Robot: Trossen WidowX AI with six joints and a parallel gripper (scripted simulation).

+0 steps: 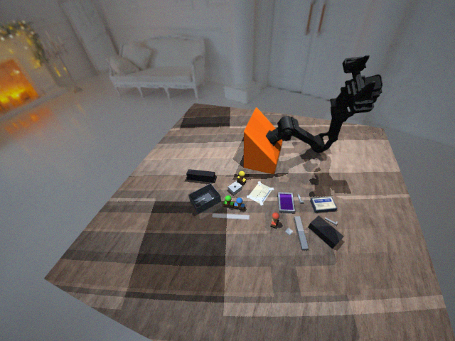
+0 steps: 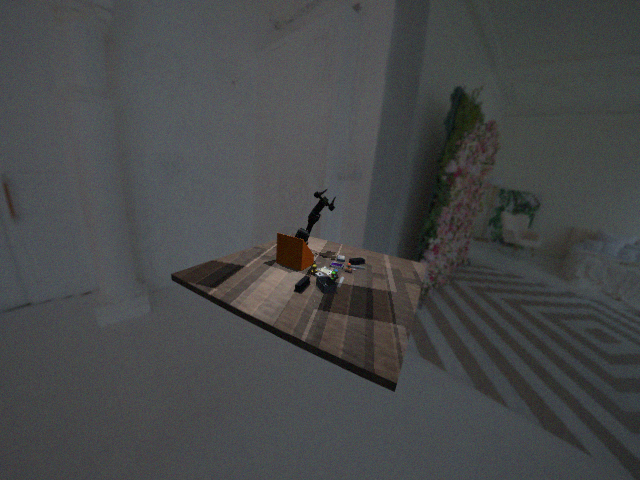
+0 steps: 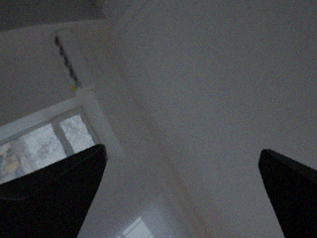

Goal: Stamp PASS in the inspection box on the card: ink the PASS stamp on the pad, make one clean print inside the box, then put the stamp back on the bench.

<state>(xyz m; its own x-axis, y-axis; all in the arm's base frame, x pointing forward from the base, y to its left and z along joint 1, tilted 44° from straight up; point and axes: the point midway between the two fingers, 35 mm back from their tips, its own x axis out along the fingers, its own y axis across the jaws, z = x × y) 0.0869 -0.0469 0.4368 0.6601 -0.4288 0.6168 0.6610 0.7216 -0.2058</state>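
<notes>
My gripper tip is 29 cm short of the green-knobbed stamp, 34 cm to the left of it and 48 cm above it. Also, from my gripper tip: ink pad (18 cm ahead, 12 cm to the right, 49 cm below); then dark box (26 cm ahead, 4 cm to the left, 48 cm below); then blue-labelled tin (13 cm ahead, 2 cm to the left, 48 cm below).
</notes>
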